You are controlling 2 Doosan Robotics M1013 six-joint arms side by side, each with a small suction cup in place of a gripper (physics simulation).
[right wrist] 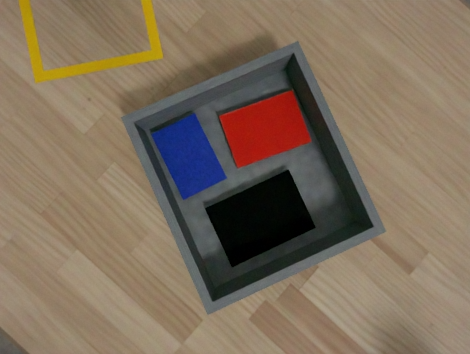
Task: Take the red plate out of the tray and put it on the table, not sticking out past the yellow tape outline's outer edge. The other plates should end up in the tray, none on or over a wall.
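Places are measured from the left arm's base along level axes (x left, y back, z up), in millimetres.
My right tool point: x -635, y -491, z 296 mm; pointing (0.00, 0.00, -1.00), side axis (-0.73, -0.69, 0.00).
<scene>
For each thing: its top centre in the pictures, then the offset to it from my right tool point. "spot": a spot on its surface instead. Level surfaces: height alone.
- red plate, top centre: [265, 128] dy -133, dx +70, dz -282 mm
- grey tray, surface spot: [170, 215] spot: dy +24, dx +76, dz -246 mm
- blue plate, top centre: [189, 156] dy -38, dx +115, dz -282 mm
- black plate, top centre: [260, 218] dy -46, dx -6, dz -284 mm
- yellow tape outline, surface spot: [100, 65] spot: dy -42, dx +285, dz -294 mm
- light wooden table, surface height: dz -296 mm
The red plate [265, 129] lies in the upper right part of the grey tray [170, 215] in the right wrist view, apart from the walls. A blue plate [189, 156] lies at the left, close beside the left wall. A black plate [260, 218] lies in the lower part, below the red one. The three plates are apart from each other and none lies over a wall. Part of the yellow tape outline [100, 65] shows at the top left, outside the tray. Neither my left nor my right suction cup shows.
The tray stands turned at an angle on the light wooden table [75, 200], its walls raised all round the plates. The tape outline is cut off by the top edge of the view. Dark corners beyond the table show at the bottom left and top right.
</scene>
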